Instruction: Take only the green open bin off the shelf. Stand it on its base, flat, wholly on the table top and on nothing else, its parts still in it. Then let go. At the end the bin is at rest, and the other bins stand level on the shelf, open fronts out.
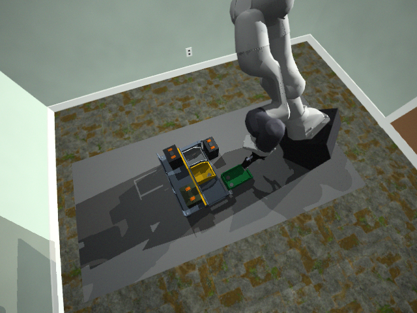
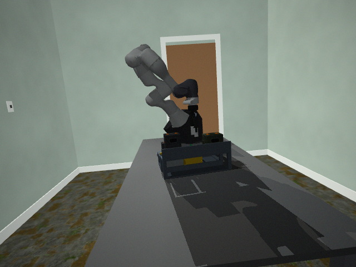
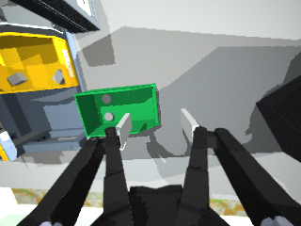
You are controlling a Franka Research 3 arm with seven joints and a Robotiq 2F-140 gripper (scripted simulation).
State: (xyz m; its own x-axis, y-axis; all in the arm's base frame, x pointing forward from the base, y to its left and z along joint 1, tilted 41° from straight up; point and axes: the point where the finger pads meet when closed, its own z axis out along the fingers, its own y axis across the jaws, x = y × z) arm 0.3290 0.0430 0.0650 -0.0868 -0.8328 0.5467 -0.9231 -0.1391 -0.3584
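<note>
The green open bin is 8 cm ahead of my hand, 1 cm to the right of it and 11 cm below it. From my hand the other things lie so: yellow rail (32 cm ahead, 14 cm to the right, 4 cm below); then yellow bin (27 cm ahead, 14 cm to the right, 11 cm below).
</note>
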